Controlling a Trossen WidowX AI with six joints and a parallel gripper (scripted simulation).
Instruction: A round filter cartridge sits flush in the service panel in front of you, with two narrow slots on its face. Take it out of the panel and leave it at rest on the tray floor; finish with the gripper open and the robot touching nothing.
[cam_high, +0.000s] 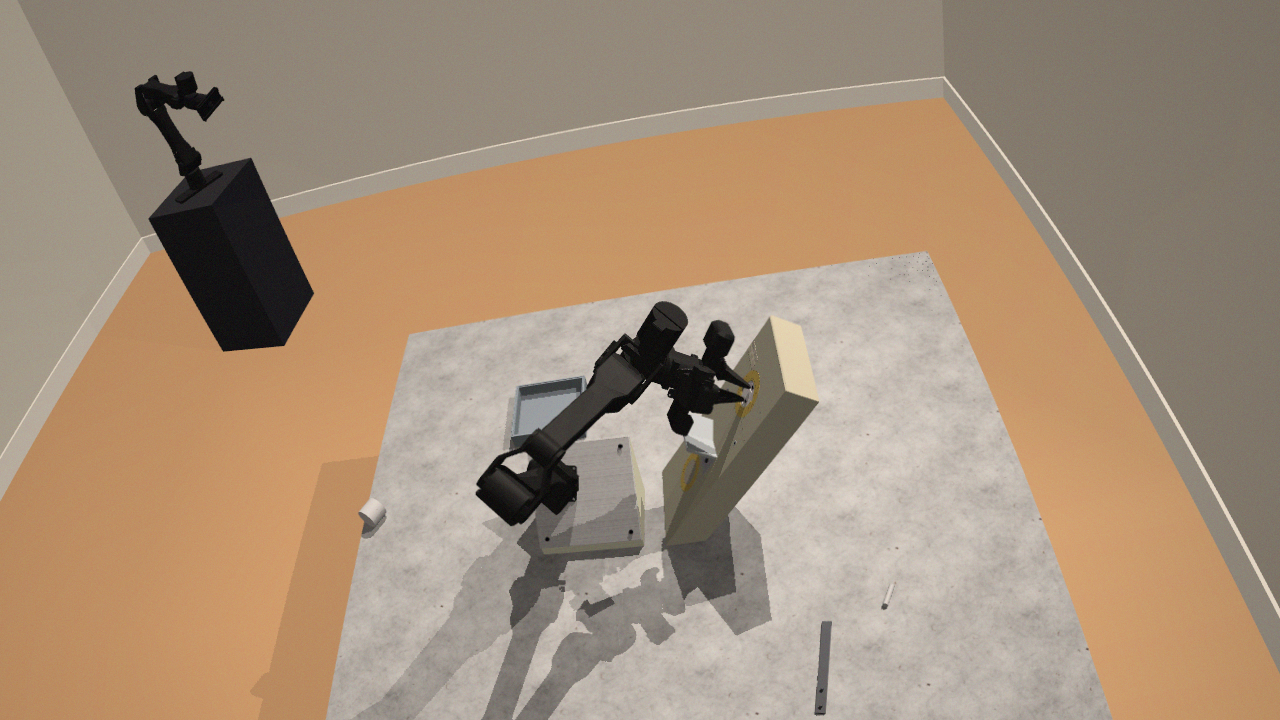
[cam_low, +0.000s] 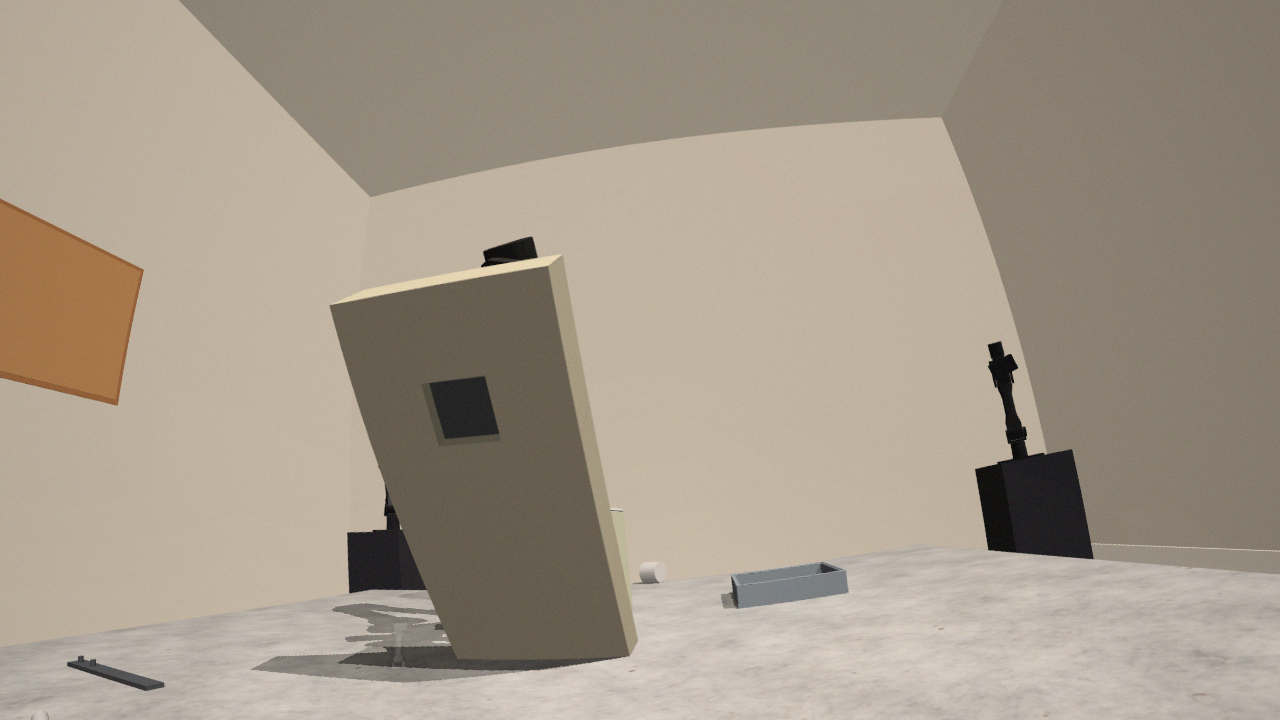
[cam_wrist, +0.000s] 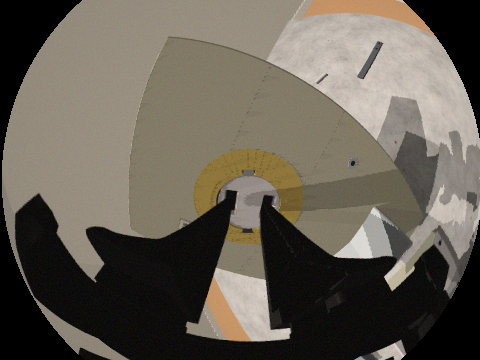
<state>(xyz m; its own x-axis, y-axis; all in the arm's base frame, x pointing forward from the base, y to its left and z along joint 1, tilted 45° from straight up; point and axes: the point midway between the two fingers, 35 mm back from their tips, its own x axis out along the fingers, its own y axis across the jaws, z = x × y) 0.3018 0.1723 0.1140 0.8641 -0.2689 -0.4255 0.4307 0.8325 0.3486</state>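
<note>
The round filter cartridge lies 1 cm ahead of my gripper tip and 1 cm below it. Round my gripper tip: small peg: 22 cm ahead, 24 cm to the right, 26 cm below; beige service panel: 3 cm behind, 9 cm below; grey tray: 44 cm behind, 23 cm to the left, 25 cm below.
</note>
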